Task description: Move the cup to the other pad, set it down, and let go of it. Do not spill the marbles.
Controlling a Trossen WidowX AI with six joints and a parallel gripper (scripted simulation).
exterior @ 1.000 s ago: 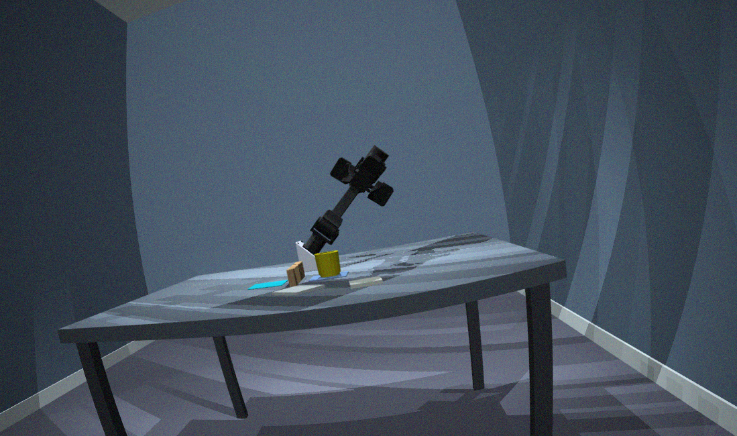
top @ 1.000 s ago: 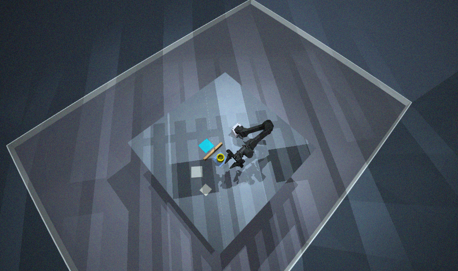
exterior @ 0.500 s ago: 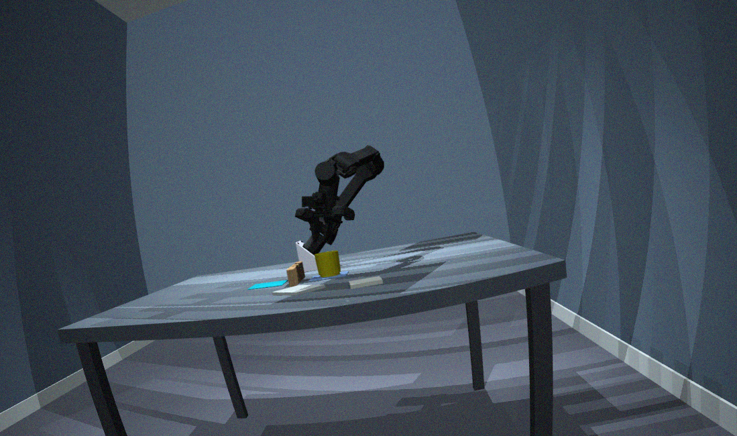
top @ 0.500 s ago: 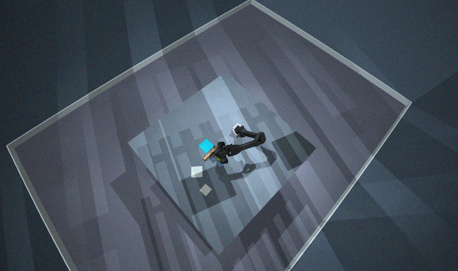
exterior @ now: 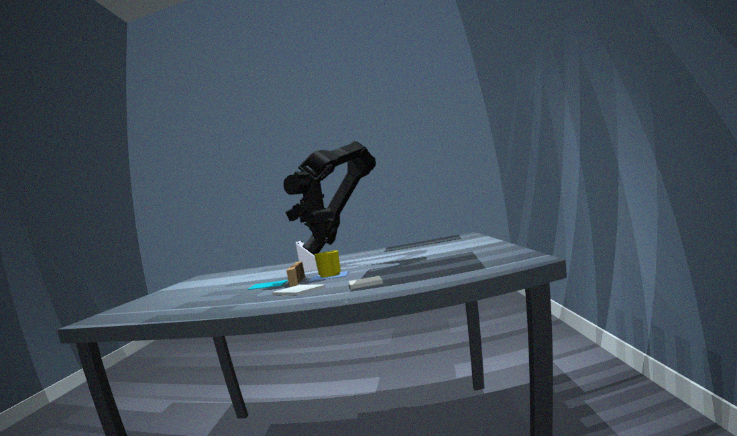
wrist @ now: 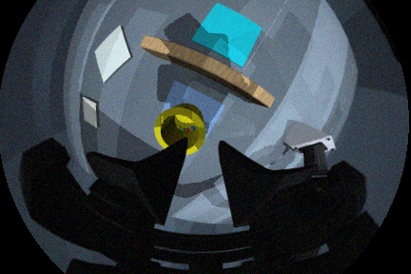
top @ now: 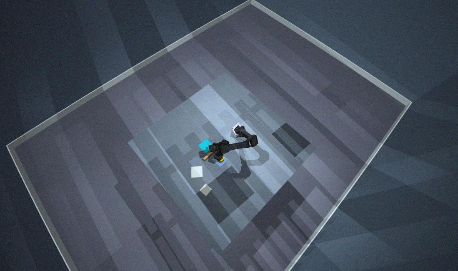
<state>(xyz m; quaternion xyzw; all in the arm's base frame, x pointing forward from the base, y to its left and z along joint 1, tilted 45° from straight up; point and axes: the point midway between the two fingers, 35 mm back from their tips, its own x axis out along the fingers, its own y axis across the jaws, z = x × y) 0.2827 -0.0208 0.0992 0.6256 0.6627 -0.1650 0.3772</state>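
Right now my gripper tip is 20 mm short of the yellow cup, 10 mm to the right of it and 60 mm above it. Also, from my gripper tip: pale blue pad (30 mm ahead, 10 mm to the left, 100 mm below); wooden block (20 mm ahead, 90 mm to the right, 80 mm below); bright cyan pad (20 mm ahead, 180 mm to the right, 100 mm below).
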